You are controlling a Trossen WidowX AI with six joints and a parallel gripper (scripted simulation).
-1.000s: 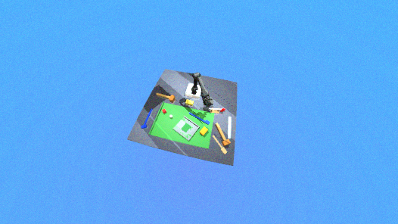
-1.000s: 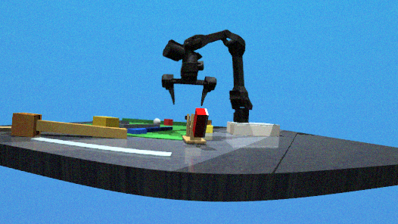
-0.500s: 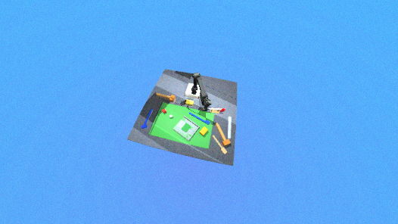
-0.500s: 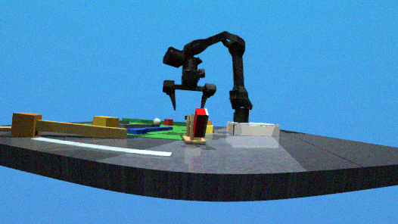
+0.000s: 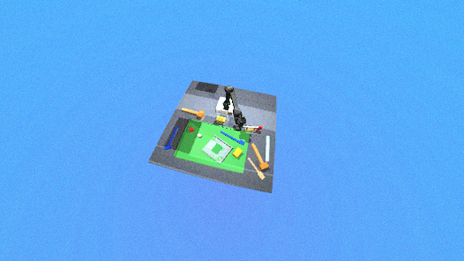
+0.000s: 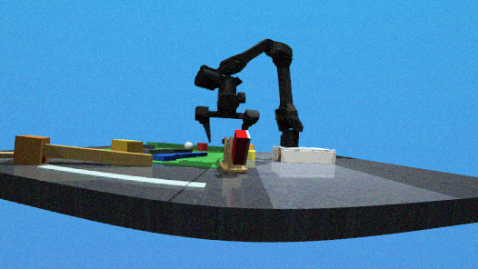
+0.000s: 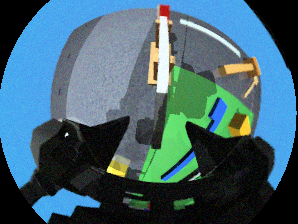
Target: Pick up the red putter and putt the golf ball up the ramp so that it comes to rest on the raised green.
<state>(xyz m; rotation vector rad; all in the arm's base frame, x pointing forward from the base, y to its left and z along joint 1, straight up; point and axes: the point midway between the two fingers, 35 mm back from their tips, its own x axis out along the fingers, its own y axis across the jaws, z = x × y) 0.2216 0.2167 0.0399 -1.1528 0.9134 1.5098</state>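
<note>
Right now the red putter is 11 cm to the left of my gripper tip and 3 cm behind it. Also, from my gripper tip: white bar: 36 cm to the left, 14 cm ahead, 6 cm below; wooden rack: 13 cm to the left, 3 cm behind, 2 cm below; yellow block: 30 cm ahead, 5 cm to the left, 3 cm below.
</note>
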